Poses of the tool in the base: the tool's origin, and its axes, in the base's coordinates. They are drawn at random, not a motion.
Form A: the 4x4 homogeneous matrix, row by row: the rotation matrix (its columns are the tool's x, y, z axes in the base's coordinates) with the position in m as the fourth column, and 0 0 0 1 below. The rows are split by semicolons.
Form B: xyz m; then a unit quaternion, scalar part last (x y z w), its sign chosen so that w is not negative. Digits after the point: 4 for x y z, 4 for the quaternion.
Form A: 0.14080 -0.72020 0.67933 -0.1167; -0.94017 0.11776 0.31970 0.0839; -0.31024 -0.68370 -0.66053 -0.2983; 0 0 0 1
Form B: -0.1167 0.0839 -0.2983 -0.6488 0.6398 -0.1422 0.3867
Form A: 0.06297 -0.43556 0.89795 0.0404; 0.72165 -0.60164 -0.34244 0.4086; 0.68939 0.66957 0.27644 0.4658; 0 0 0 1
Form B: 0.0404 0.4086 0.4658 0.5891 0.1214 0.6736 0.4295
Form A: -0.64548 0.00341 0.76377 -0.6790; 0.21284 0.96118 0.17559 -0.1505; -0.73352 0.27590 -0.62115 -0.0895; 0 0 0 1
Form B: -0.6790 -0.1505 -0.0895 0.0602 0.8983 0.1257 0.4167
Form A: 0.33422 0.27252 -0.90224 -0.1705; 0.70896 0.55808 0.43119 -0.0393; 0.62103 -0.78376 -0.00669 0.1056; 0 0 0 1
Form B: -0.1705 -0.0393 0.1056 -0.4424 -0.5547 0.1589 0.6866
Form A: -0.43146 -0.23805 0.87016 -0.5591; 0.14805 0.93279 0.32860 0.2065; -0.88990 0.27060 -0.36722 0.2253; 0 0 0 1
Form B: -0.5591 0.2065 0.2253 -0.0272 0.8264 0.1813 0.5325
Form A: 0.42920 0.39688 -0.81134 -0.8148; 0.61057 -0.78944 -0.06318 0.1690; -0.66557 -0.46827 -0.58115 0.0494; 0 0 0 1
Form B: -0.8148 0.1690 0.0494 -0.8366 -0.3010 0.4413 0.1210
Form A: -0.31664 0.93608 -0.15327 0.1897; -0.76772 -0.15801 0.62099 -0.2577; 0.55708 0.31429 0.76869 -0.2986; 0 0 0 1
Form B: 0.1897 -0.2577 -0.2986 -0.1348 -0.3122 -0.7489 0.5688
